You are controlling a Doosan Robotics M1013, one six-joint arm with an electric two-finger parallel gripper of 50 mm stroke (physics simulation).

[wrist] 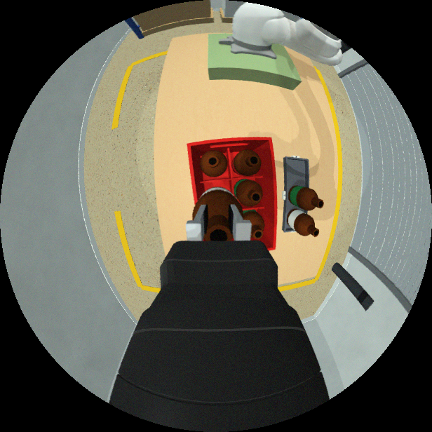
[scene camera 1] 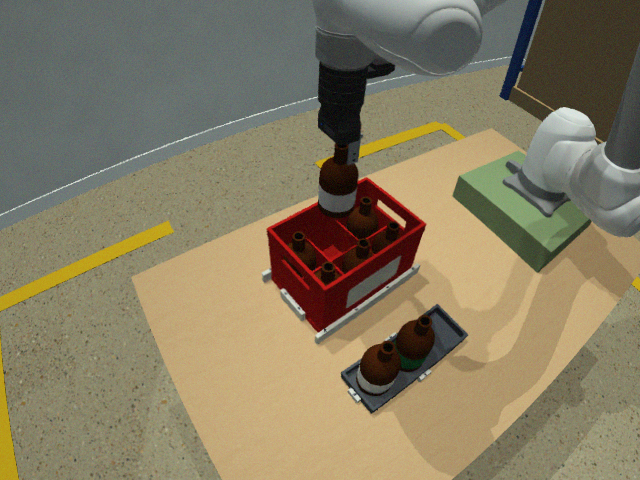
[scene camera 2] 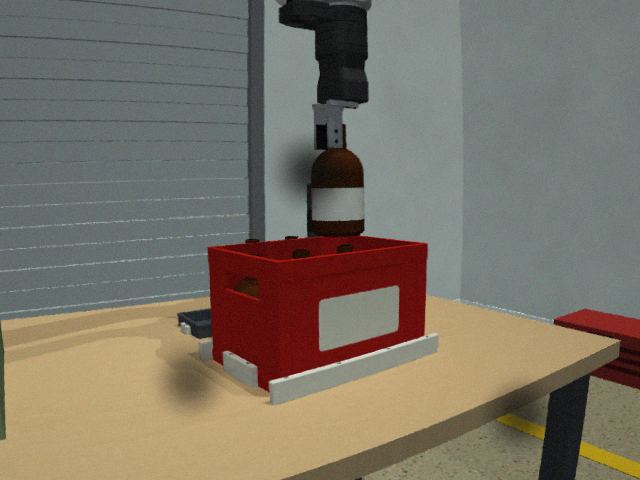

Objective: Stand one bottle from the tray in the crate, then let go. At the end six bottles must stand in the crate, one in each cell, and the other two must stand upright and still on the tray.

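Frame: origin at the arm's base, x left, y ahead, z down, level; centimetres.
Seen in the pictures: gripper, fingertip midpoint: [scene camera 1: 347, 158] [scene camera 2: 328, 148]; arm's base at its link origin: [scene camera 1: 537, 190].
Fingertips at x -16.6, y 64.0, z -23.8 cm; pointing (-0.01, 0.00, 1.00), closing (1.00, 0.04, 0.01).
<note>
Offsets run from my fingertips to a thing's middle. Level surfaces: height alone.
My gripper [scene camera 1: 343, 153] [scene camera 2: 333, 138] [wrist: 217, 213] is shut on the neck of a brown bottle {dy +1.5, dx -0.1, dz +4.3 cm} [scene camera 1: 338, 178] [scene camera 2: 337, 167] with a white label. The bottle hangs upright over the red crate {dy +1.2, dx +4.0, dz +22.7 cm} [scene camera 1: 299, 304] [scene camera 2: 248, 335] [wrist: 274, 200], its base around rim height in scene camera 2. Several brown bottles stand in the crate's cells; the middle cell of the row farther from the tray shows bare floor. The held bottle hides part of the crate in the wrist view. On the dark tray {dy +2.6, dx +28.9, dz +30.2 cm} [scene camera 1: 443, 326] [scene camera 2: 195, 323] [wrist: 296, 171], a white-label bottle {dy +11.5, dx +28.8, dz +23.2 cm} [scene camera 1: 378, 364] [wrist: 301, 221] and a green-label bottle {dy +2.7, dx +28.8, dz +23.2 cm} [scene camera 1: 415, 338] [wrist: 304, 197] stand upright.
White rails [scene camera 1: 369, 304] [scene camera 2: 356, 367] line the crate's base on the wooden table {dz +31.4 cm} [scene camera 1: 206, 330] [scene camera 2: 103, 413] [wrist: 200, 110]. Small white clips hold the tray's edges. The arm's base stands on a green block [scene camera 1: 496, 206] [wrist: 250, 72] beyond the crate's end.
</note>
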